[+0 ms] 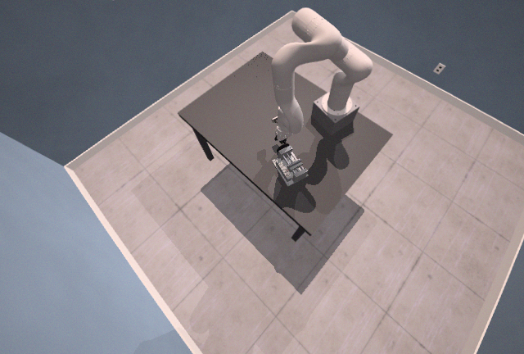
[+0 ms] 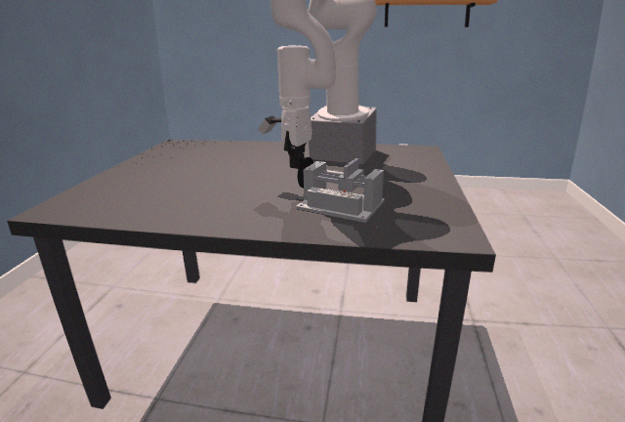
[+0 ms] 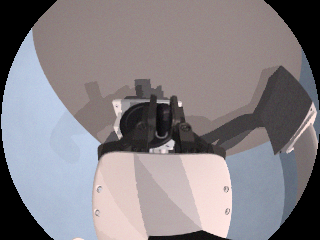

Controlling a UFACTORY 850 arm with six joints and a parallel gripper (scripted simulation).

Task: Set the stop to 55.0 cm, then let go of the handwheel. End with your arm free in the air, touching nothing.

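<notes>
Now: hand 1 cm to the right of the dark handle. Round my hand: black handwheel (2 cm to the left, 1 cm below, 1 cm ahead); grey stop fixture (16 cm to the left, 7 cm ahead, 1 cm below).
</notes>
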